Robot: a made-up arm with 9 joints. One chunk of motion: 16 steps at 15 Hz.
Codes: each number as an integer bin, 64 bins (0 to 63) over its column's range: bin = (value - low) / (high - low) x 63, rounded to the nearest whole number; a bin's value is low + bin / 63 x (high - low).
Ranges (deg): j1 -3.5..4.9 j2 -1.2..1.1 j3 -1.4..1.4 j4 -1..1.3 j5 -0.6..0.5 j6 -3.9..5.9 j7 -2.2..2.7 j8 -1.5..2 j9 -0.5..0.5
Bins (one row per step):
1: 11 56 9 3 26 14 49 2 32
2: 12 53 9 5 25 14 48 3 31
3: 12 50 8 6 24 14 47 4 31
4: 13 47 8 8 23 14 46 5 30
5: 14 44 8 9 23 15 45 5 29
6: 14 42 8 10 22 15 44 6 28
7: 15 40 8 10 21 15 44 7 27
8: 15 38 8 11 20 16 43 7 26
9: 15 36 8 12 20 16 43 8 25
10: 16 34 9 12 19 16 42 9 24
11: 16 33 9 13 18 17 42 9 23
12: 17 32 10 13 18 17 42 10 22
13: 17 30 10 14 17 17 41 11 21
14: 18 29 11 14 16 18 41 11 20
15: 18 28 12 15 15 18 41 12 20
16: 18 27 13 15 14 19 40 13 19
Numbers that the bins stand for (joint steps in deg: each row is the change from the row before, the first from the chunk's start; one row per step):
1: -2.033 0.844 -1.000 -0.890 -0.146 -1.722 1.611 -1.389 0.008
2: -1.900 0.735 -1.000 -0.817 -0.163 -1.722 1.533 -1.333 -0.008
3: -1.900 0.625 -1.044 -0.781 -0.181 -1.722 1.456 -1.278 -0.008
4: -1.767 0.516 -1.044 -0.708 -0.198 -1.722 1.378 -1.222 -0.024
5: -1.633 0.406 -1.044 -0.671 -0.198 -1.567 1.300 -1.222 -0.040
6: -1.633 0.333 -1.044 -0.635 -0.216 -1.567 1.222 -1.167 -0.056
7: -1.500 0.260 -1.044 -0.635 -0.233 -1.567 1.222 -1.111 -0.071
8: -1.500 0.187 -1.044 -0.598 -0.251 -1.411 1.144 -1.111 -0.087
9: -1.500 0.114 -1.044 -0.562 -0.251 -1.411 1.144 -1.056 -0.103
10: -1.367 0.041 -1.000 -0.562 -0.268 -1.411 1.067 -1.000 -0.119
11: -1.367 0.005 -1.000 -0.525 -0.286 -1.256 1.067 -1.000 -0.135
12: -1.233 -0.032 -0.956 -0.525 -0.286 -1.256 1.067 -0.944 -0.151
13: -1.233 -0.105 -0.956 -0.489 -0.303 -1.256 0.989 -0.889 -0.167
14: -1.100 -0.141 -0.911 -0.489 -0.321 -1.100 0.989 -0.889 -0.183
15: -1.100 -0.178 -0.867 -0.452 -0.338 -1.100 0.989 -0.833 -0.183
16: -1.100 -0.214 -0.822 -0.452 -0.356 -0.944 0.911 -0.778 -0.198

